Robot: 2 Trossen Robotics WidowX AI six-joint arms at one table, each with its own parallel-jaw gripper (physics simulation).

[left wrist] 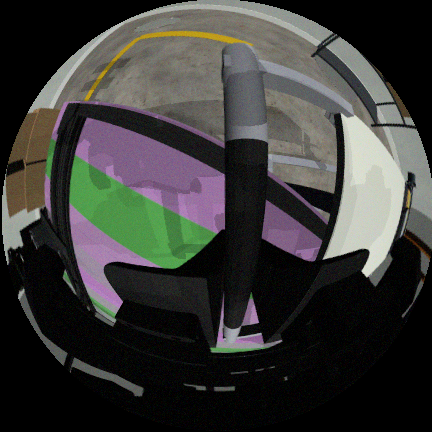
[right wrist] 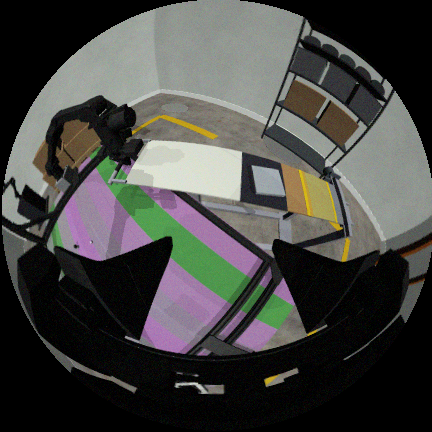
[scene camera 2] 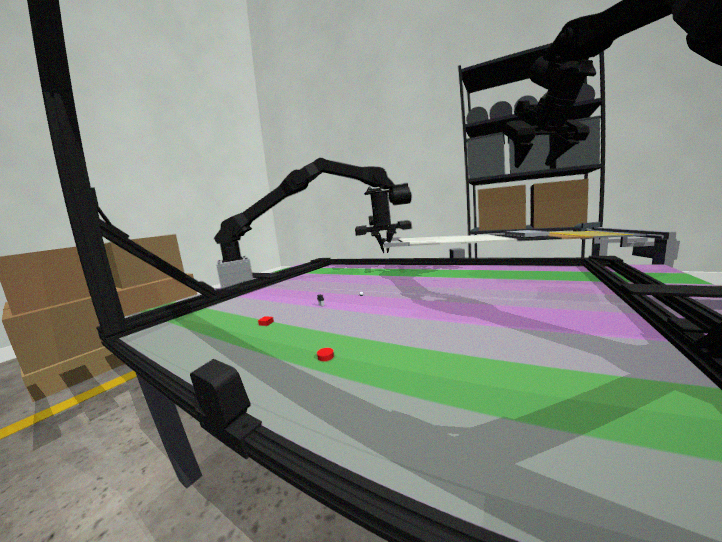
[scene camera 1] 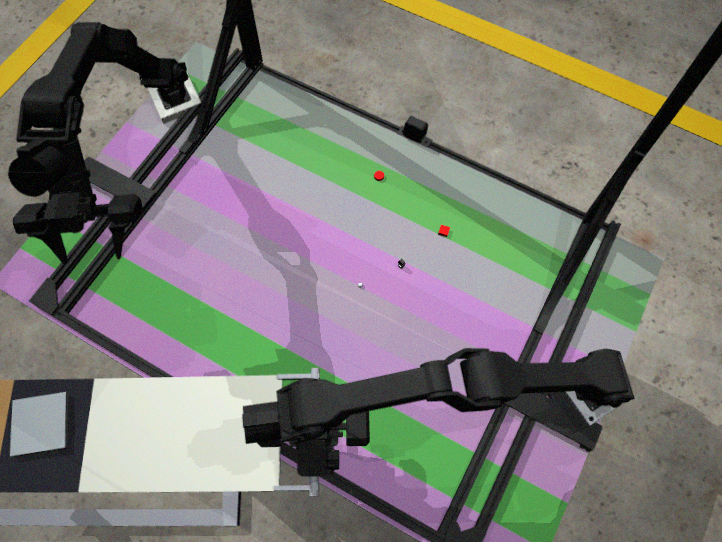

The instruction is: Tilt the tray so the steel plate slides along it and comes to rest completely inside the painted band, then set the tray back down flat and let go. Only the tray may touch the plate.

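Note:
The long tray [scene camera 1: 145, 431] [scene camera 2: 466, 239] [left wrist: 370, 200] [right wrist: 200, 170] looks about level; a slight tilt cannot be ruled out. The grey steel plate [scene camera 1: 38, 424] [right wrist: 268, 180] lies flat on its dark section [scene camera 1: 49, 481] [right wrist: 248, 175], between the cream stretch and an orange section [right wrist: 295, 185]. Beyond that is a yellow band [right wrist: 322, 200] edged with bright lines. My left gripper [scene camera 2: 384, 247] [left wrist: 232, 234] is shut on the bar handle [left wrist: 245, 190] at the tray's near end; the arm hides its fingers in scene camera 1. My right gripper [scene camera 1: 90, 259] [scene camera 2: 534, 166] [right wrist: 223, 243] is open and empty, apart from the tray.
A red disc [scene camera 1: 379, 175] [scene camera 2: 325, 354], a red block [scene camera 1: 443, 231] [scene camera 2: 265, 320], a small black piece [scene camera 1: 401, 263] [scene camera 2: 320, 298] and a small white ball [scene camera 1: 360, 285] [scene camera 2: 361, 293] lie on the striped table [scene camera 1: 326, 210]. Black frame posts [scene camera 1: 618, 186] rise at its sides. The tray extends past the table's edge.

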